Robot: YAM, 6 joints.
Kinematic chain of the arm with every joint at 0, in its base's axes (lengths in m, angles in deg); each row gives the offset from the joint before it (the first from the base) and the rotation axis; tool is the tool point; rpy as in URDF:
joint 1: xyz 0 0 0.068 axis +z
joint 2: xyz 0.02 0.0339 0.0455 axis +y
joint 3: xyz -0.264 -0.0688 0 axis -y
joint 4: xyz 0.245 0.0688 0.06 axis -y
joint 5: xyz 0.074 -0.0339 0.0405 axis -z
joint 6: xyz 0.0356 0 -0.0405 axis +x
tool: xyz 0 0 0 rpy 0 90 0
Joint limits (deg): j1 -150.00..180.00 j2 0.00..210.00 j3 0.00..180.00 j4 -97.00..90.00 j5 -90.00..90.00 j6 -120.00..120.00
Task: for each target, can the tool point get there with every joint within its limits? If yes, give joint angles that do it. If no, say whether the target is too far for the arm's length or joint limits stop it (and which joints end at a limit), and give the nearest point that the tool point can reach.
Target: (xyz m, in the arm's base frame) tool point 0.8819 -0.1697 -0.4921
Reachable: no: too far | nearest point 0.5312 -0.1022 -0.2317 | short by 0.442 m
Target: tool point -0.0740 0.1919 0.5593
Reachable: yes | joints 113.78 68.28 79.67 48.21 15.77 30.51
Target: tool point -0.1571 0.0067 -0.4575
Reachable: no: joint limits stop it (at a limit: joint 2) | nearest point -0.1747 0.0075 -0.3727 | short by 0.087 m
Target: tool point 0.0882 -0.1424 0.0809
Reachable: yes | joints -68.72 88.39 20.60 -19.74 -58.78 47.67
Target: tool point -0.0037 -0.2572 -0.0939
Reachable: yes | joints -97.69 148.80 46.49 14.31 -59.60 92.12
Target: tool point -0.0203 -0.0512 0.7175
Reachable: yes | joints 40.13 79.40 152.72 36.19 47.13 -49.14
